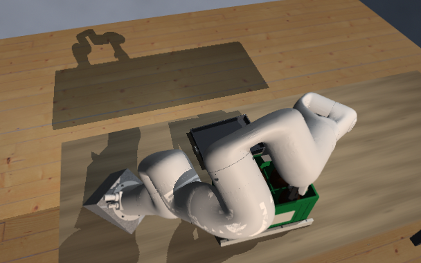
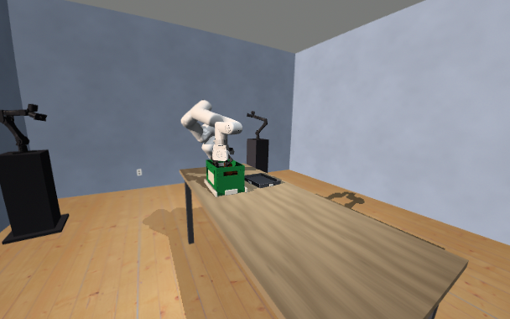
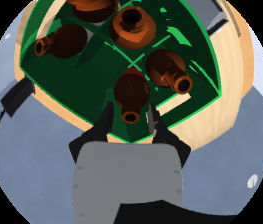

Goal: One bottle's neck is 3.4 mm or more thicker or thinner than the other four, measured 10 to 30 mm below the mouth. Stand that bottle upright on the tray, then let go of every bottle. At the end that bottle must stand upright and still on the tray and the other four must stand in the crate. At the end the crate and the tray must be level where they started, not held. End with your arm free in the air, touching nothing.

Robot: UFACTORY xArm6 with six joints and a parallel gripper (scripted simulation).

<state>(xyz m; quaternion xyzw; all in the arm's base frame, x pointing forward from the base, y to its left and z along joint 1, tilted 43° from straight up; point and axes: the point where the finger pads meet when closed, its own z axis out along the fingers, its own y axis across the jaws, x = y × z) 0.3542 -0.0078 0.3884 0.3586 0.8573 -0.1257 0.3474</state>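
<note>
My hand is 8 cm past the green crate, 8 cm above it and 6 cm to the right of it. Round my hand: dark tray 36 cm to the left, 15 cm below, 5 cm behind.
</note>
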